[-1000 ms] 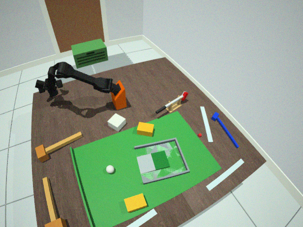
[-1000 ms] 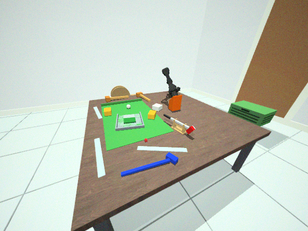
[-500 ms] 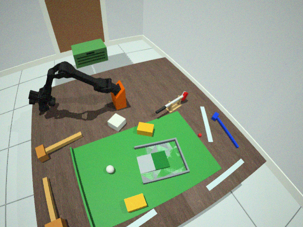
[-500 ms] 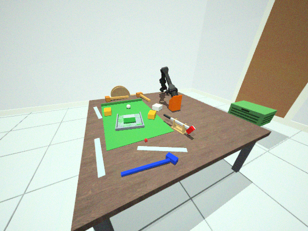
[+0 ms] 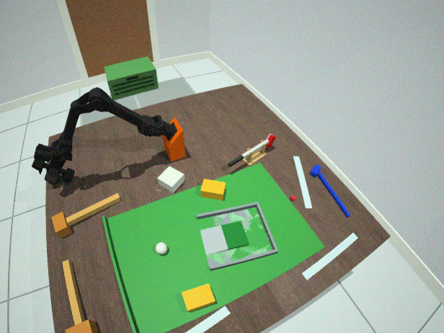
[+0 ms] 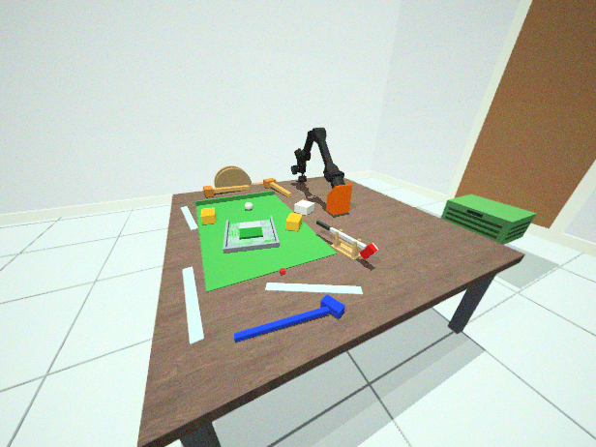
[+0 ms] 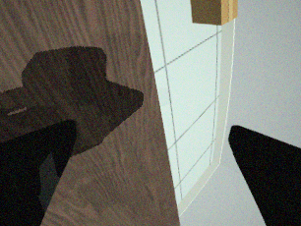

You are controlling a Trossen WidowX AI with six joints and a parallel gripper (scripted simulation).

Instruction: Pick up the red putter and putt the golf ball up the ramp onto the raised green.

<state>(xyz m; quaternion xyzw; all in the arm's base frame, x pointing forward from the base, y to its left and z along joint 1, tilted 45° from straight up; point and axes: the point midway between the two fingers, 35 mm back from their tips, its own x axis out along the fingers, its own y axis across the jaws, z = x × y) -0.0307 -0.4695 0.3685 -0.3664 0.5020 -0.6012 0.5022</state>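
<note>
Now: the white golf ball 510 mm ahead of my gripper tip, 430 mm to the left of it and 10 mm below it. From my gripper tip the other things lie so: white cube: 220 mm ahead, 550 mm to the left, 10 mm below; then red putter: 220 mm ahead, 940 mm to the left, 20 mm above; then wooden rack: 220 mm ahead, 960 mm to the left.
</note>
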